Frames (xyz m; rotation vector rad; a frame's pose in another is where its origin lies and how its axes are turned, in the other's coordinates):
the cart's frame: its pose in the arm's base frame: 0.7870 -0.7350 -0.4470 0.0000 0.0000 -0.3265
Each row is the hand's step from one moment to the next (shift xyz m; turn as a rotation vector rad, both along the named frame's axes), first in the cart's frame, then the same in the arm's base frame.
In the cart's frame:
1: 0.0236 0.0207 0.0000 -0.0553 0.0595 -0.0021
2: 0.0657 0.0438 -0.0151 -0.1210 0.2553 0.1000
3: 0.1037 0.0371 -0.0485 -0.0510 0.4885 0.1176
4: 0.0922 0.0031 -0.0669 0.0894 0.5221 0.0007
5: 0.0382 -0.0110 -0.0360 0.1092 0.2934 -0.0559
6: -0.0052 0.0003 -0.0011 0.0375 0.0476 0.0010
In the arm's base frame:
1: 0.0290 0.0120 0.0000 -0.0333 0.0741 -0.0021
2: 0.0763 0.0204 -0.0151 -0.0327 0.2806 0.1000
3: 0.1101 0.0019 -0.0485 0.1084 0.4791 0.1176
4: 0.0883 -0.0266 -0.0669 0.2521 0.4658 0.0007
5: 0.0327 -0.0227 -0.0360 0.1975 0.2429 -0.0559
6: -0.0048 0.0020 -0.0011 0.0508 0.0331 0.0010

